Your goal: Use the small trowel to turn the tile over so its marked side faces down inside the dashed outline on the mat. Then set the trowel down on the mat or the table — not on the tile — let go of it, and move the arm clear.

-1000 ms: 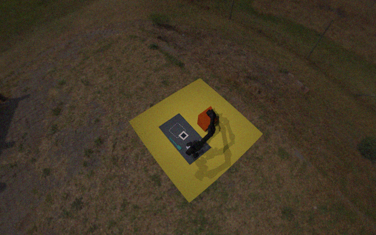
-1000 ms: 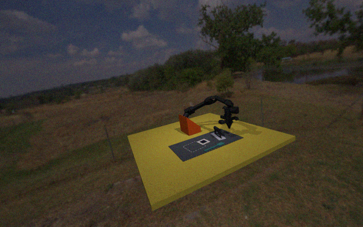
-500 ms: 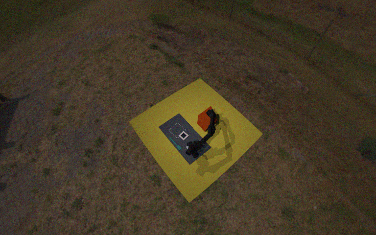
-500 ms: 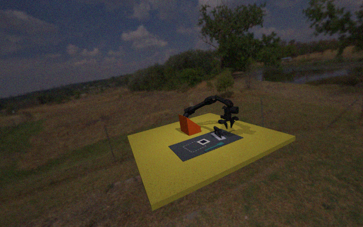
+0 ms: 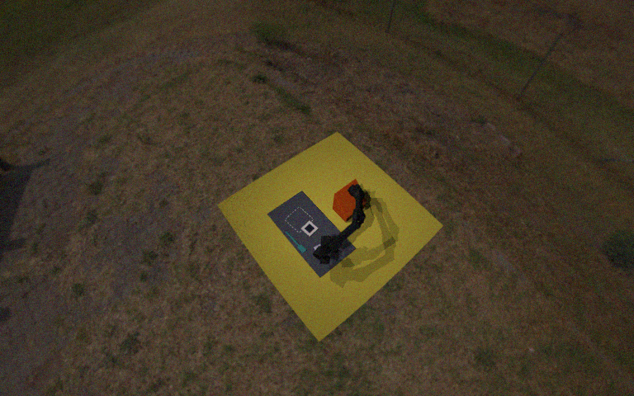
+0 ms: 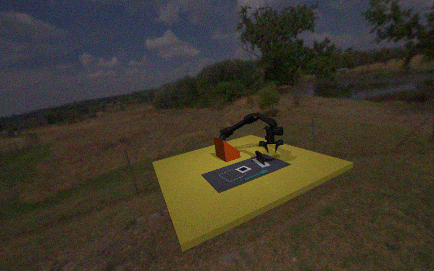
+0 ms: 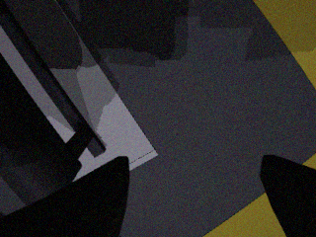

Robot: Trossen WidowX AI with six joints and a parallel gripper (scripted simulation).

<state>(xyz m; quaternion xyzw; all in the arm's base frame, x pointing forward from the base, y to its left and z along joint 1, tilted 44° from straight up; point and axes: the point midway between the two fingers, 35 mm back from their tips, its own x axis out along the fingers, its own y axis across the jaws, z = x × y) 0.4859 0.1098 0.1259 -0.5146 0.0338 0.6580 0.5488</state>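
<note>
My gripper tip is now 70 mm past the trowel, 50 mm to the left of it and 50 mm above it. From my gripper tip the other things lie so: dark grey mat: 220 mm to the right, 110 mm below, 90 mm behind; teal bar: 220 mm to the right, 90 mm below, 50 mm ahead; tile: 230 mm to the right, 100 mm behind, 90 mm below.
</note>
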